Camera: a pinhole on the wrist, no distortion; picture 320 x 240 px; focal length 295.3 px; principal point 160.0 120.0 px. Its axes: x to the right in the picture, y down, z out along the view. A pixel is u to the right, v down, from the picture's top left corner.
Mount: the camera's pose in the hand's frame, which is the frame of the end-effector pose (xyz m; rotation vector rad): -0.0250 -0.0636 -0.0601 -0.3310 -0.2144 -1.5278
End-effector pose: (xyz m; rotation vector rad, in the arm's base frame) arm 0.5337 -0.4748 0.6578 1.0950 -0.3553 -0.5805
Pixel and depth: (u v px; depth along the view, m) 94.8 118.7 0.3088
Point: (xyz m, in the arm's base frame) 0.4440 -0.5846 0.8415
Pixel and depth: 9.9 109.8 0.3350
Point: 0.4670 -0.5356 0.9325
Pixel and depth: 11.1 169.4 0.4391
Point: 0.5214 -0.6150 1.0393
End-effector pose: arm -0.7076 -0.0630 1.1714 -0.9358 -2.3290 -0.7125
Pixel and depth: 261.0 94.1 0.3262
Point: -0.8102 0.0709 0.9322
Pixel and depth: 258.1 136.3 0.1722
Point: -0.7820 -0.0237 1.0678
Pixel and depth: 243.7 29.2 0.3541
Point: -0.7550 0.0650 0.8669
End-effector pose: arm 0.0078 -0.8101 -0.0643 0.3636 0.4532 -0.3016
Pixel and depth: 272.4 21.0 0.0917
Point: -0.0421 -0.8750 -0.0257
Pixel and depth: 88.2 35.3 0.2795
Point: 0.0345 -0.7823 0.1582
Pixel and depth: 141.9 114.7 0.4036
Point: 0.1527 -0.8472 0.2246
